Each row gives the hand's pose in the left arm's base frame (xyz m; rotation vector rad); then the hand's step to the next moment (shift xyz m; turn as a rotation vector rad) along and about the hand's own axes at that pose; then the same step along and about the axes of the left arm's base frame.
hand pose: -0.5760 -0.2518 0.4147 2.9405 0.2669 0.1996
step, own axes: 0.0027 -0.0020 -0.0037 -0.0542 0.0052 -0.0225
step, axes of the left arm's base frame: 0.0017 0.0031 0.0035 -0.0553 -0.0115 0.0166
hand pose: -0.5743 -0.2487 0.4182 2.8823 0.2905 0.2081
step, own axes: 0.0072 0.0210 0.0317 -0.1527 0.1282 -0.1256
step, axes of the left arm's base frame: 0.0159 -0.0254 -0.0245 -0.1458 -0.1270 0.1347
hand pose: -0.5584 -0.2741 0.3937 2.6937 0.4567 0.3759
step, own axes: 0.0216 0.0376 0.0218 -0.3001 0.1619 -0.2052
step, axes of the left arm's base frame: 0.0364 -0.0321 0.0002 -0.2967 -0.1843 0.1908
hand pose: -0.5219 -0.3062 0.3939 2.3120 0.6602 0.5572
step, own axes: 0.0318 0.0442 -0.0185 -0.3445 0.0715 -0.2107
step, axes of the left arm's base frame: 0.0283 -0.0014 0.0500 -0.3620 -0.1486 0.1227
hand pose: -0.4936 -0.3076 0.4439 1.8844 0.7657 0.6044
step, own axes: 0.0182 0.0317 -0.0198 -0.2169 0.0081 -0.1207
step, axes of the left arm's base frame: 0.0064 0.0149 0.0383 -0.2287 -0.0888 0.0388
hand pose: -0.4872 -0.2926 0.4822 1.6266 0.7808 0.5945
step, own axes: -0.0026 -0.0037 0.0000 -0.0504 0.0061 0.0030
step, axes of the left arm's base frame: -0.0023 -0.0016 -0.0035 -0.0293 -0.0409 0.0071
